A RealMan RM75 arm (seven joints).
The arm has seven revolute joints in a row. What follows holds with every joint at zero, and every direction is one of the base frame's.
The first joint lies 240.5 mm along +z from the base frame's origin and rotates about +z.
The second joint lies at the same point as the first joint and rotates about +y.
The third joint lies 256 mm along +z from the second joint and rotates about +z.
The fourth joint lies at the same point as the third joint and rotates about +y.
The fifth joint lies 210 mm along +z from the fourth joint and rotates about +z.
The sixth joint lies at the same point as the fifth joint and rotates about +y.
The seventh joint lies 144 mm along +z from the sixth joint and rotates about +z.
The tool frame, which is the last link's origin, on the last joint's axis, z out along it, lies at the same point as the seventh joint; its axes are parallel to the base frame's.
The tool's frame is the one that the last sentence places.
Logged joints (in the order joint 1, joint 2, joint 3, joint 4, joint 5, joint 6, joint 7), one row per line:
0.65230, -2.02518, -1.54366, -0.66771, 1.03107, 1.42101, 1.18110
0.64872, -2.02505, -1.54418, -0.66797, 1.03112, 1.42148, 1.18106
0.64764, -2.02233, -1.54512, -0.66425, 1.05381, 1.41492, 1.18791
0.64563, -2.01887, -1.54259, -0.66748, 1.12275, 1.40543, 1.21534
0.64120, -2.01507, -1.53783, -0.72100, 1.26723, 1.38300, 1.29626
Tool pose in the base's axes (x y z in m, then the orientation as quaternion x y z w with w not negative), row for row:
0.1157, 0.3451, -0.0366, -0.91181, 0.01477, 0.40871, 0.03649
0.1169, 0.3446, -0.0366, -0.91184, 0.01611, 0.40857, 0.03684
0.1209, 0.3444, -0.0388, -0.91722, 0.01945, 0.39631, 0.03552
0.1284, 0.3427, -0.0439, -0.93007, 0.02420, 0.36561, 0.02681
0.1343, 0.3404, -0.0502, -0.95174, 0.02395, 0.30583, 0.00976
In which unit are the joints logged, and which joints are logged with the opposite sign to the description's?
The joints are logged in radians. Opposite sign: joint 2, joint 5, joint 6.
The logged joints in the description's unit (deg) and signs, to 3 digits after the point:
37.374, 116.034, -88.445, -38.257, -59.076, -81.418, 67.672
37.169, 116.027, -88.475, -38.272, -59.079, -81.445, 67.670
37.107, 115.871, -88.529, -38.059, -60.379, -81.069, 68.062
36.992, 115.673, -88.384, -38.244, -64.329, -80.525, 69.634
36.738, 115.455, -88.111, -41.310, -72.607, -79.240, 74.270

